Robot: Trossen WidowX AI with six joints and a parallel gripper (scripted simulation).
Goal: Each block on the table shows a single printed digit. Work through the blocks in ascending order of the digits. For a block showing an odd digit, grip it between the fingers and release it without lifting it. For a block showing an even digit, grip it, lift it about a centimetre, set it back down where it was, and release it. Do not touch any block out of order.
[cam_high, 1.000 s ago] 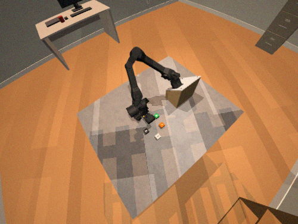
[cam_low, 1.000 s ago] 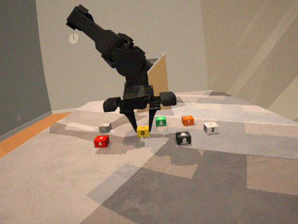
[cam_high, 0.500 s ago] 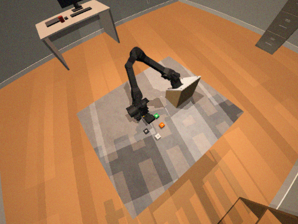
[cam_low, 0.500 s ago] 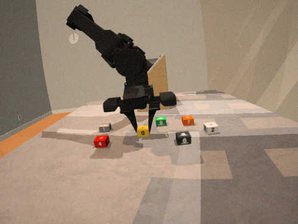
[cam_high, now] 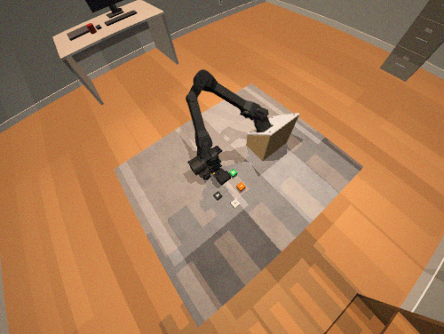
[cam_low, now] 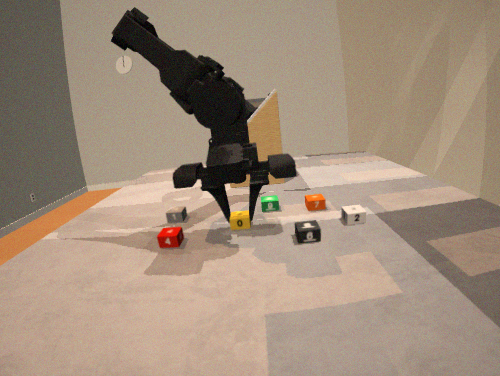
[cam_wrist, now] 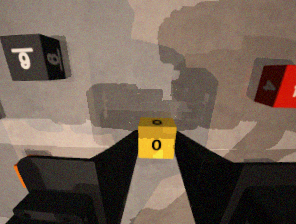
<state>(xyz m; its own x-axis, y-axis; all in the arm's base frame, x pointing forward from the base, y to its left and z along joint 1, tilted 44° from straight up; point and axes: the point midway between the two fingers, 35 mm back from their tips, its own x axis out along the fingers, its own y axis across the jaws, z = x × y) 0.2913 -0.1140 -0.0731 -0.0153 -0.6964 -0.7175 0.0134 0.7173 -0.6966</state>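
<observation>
Now: the grey block 130 mm to the right of my gripper tip and 60 mm behind it. The rest, counted from my gripper tip: green block (70 mm behind, 50 mm to the left); yellow block (right at my gripper tip); red block (110 mm to the right, 50 mm ahead).
</observation>
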